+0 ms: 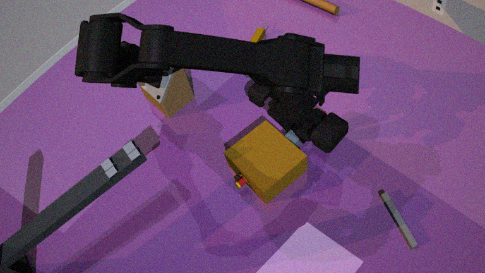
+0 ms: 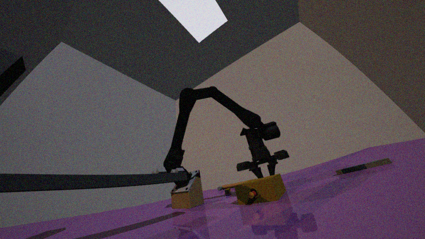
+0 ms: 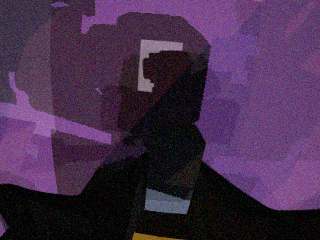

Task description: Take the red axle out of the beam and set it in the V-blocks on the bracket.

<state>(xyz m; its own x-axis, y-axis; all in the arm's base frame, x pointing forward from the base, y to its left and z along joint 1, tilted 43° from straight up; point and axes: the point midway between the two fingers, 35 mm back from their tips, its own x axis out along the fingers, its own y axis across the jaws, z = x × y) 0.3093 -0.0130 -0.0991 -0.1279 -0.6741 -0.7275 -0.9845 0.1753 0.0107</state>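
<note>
Right now my gripper tip is 8 cm to the left of the orange beam, 2 cm past it and 1 cm below it. Also, from my gripper tip: grey bar (25 cm ahead, 5 cm to the right, 1 cm below); then yellow hand tool (25 cm behind, 20 cm to the left, 1 cm below).
</note>
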